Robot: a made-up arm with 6 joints.
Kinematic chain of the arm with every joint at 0, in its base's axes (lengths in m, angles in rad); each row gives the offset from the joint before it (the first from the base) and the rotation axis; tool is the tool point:
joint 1: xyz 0 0 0.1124 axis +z
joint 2: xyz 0 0 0 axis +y
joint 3: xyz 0 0 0.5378 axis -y
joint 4: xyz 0 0 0 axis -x
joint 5: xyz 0.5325 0 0 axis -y
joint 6: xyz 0 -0.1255 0 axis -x
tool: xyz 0 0 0
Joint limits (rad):
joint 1: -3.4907..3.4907
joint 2: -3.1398..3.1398
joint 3: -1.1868..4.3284
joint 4: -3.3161..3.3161
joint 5: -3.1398..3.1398
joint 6: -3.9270..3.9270
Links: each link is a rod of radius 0.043 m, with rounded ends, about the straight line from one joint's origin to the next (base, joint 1, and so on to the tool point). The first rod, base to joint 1, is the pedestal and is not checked.
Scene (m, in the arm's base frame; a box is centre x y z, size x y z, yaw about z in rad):
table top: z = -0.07
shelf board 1: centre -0 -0.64 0.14 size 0.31 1.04 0.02 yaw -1.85
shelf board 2: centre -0 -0.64 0.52 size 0.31 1.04 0.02 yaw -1.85
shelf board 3: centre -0 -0.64 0.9 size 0.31 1.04 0.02 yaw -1.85
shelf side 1: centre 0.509 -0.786 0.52 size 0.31 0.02 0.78 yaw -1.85
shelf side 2: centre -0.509 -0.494 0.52 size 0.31 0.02 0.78 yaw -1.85
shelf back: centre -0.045 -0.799 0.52 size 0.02 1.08 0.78 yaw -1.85
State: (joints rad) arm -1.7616 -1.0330 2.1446 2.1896 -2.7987 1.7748
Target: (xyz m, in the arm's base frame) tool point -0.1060 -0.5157 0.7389
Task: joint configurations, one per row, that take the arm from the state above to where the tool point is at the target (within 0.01 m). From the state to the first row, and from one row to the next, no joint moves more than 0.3 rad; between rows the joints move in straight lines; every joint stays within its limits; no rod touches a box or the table.
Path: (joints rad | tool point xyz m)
1: -1.7960 -0.9646 1.8753 2.2378 -2.7987 1.7748 | 0.2945 0.9376 0.4829
2: -1.8305 -0.8961 1.6060 2.2860 -2.7987 1.7748 | 0.3116 0.8523 0.6901
3: -1.8649 -0.8277 1.3367 2.3342 -2.7987 1.7748 | 0.3060 0.7109 0.8669
4: -1.8993 -0.7592 1.0674 2.3824 -2.7987 1.7748 | 0.2760 0.5277 0.9958
5: -1.9338 -0.6908 0.7981 2.4306 -2.7987 1.7748 | 0.2241 0.3221 1.0643
6: -1.9682 -0.6223 0.5288 2.4788 -2.7987 1.7748 | 0.1559 0.1157 1.0671
7: -2.0026 -0.5539 0.2595 2.5271 -2.7987 1.7748 | 0.0804 -0.0705 1.0064
8: -2.0370 -0.4854 -0.0097 2.5753 -2.7987 1.7748 | 0.0085 -0.2188 0.8918
9: -2.0715 -0.4170 -0.2790 2.6235 -2.7987 1.7748 | -0.0489 -0.3165 0.7389
10: -2.0248 -0.2211 -0.1304 2.6070 -2.7987 1.7748 | -0.0813 -0.4128 0.7490
11: -1.9780 -0.0253 0.0183 2.5906 -2.7987 1.7748 | -0.1060 -0.5157 0.7389

